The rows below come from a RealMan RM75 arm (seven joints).
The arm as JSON. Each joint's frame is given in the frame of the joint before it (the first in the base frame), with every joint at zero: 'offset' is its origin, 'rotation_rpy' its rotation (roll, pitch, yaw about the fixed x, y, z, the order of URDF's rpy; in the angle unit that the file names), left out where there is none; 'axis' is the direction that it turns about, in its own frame. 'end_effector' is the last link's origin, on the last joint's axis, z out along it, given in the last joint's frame.
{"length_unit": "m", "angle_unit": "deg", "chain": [
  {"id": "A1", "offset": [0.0, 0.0, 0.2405], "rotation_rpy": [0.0, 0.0, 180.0], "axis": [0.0, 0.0, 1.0]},
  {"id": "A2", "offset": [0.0, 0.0, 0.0], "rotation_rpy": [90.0, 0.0, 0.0], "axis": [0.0, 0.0, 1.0]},
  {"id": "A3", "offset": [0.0, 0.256, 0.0], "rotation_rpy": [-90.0, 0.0, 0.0], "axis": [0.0, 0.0, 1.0]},
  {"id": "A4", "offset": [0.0, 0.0, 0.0], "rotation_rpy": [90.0, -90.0, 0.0], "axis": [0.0, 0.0, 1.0]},
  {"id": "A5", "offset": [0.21, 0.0, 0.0], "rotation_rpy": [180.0, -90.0, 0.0], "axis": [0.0, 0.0, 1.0]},
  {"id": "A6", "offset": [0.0, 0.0, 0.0], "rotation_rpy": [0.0, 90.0, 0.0], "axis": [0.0, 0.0, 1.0]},
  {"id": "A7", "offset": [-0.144, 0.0, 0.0], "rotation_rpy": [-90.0, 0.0, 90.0], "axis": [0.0, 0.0, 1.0]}
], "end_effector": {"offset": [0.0, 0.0, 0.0], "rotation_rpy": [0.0, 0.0, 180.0]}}
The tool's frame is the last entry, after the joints.
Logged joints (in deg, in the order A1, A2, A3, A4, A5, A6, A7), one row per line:
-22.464 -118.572 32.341 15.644 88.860 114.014 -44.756
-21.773 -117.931 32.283 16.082 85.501 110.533 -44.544
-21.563 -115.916 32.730 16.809 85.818 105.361 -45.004
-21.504 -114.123 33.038 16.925 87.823 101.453 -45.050
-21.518 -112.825 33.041 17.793 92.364 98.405 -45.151
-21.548 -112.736 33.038 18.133 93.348 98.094 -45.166
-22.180 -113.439 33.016 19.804 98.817 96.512 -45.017
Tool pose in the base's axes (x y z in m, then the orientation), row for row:
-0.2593 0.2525 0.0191 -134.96 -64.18 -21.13
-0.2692 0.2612 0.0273 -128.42 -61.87 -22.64
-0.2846 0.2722 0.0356 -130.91 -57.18 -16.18
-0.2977 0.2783 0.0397 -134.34 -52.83 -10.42
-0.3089 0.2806 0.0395 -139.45 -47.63 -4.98
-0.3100 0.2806 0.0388 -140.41 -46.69 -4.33
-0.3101 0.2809 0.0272 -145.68 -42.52 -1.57
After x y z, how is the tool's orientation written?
As angles about the fixed x, y, z axes (roll, pitch, yaw), in degrees.
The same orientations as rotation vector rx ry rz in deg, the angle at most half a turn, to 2 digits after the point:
-127.22 -8.92 -85.47
-123.39 -10.43 -81.18
-124.53 -12.84 -73.36
-126.85 -14.68 -66.61
-131.30 -15.59 -59.64
-132.29 -15.46 -58.55
-137.69 -14.63 -54.07

